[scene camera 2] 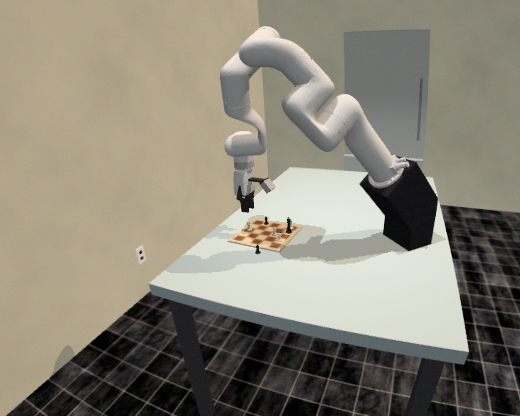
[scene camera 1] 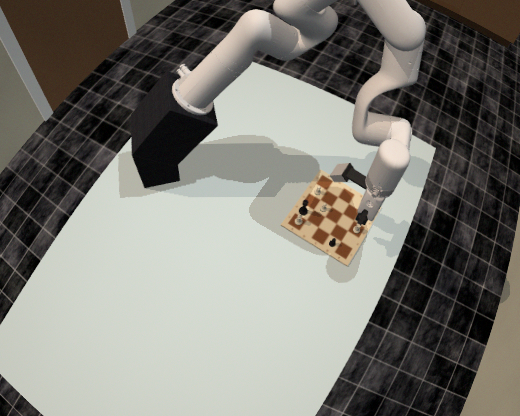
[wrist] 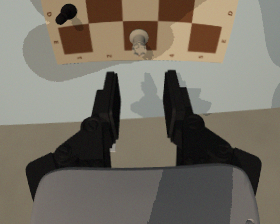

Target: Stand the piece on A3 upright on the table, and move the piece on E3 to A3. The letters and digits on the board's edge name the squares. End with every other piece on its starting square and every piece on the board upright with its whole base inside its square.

Scene:
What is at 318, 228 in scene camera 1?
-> A chessboard.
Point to a chessboard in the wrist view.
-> At 86, 38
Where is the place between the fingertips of my gripper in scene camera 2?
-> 247, 210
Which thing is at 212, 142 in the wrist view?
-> My gripper.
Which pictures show my gripper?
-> Scene camera 2, scene camera 1 and the wrist view: all of them.

